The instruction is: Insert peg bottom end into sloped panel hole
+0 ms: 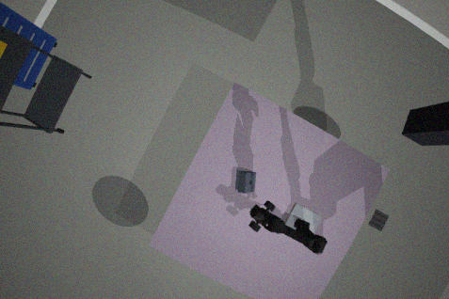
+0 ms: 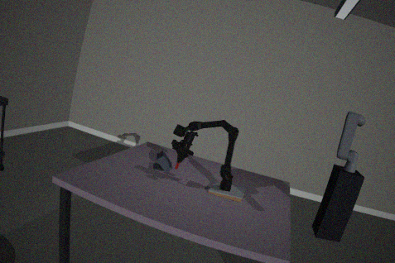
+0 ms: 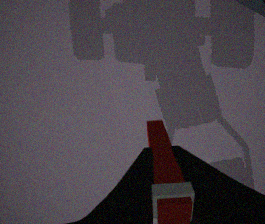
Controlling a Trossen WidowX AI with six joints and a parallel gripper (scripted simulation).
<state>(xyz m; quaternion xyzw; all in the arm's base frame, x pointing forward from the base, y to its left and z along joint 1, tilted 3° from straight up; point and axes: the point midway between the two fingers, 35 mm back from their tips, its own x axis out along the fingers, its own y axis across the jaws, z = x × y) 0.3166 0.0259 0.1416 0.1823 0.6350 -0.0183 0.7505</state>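
My gripper tip is now 130 mm short of the grey sloped panel, 150 mm to the left of it and 60 mm above it. Round my gripper tip: red peg 20 mm above.
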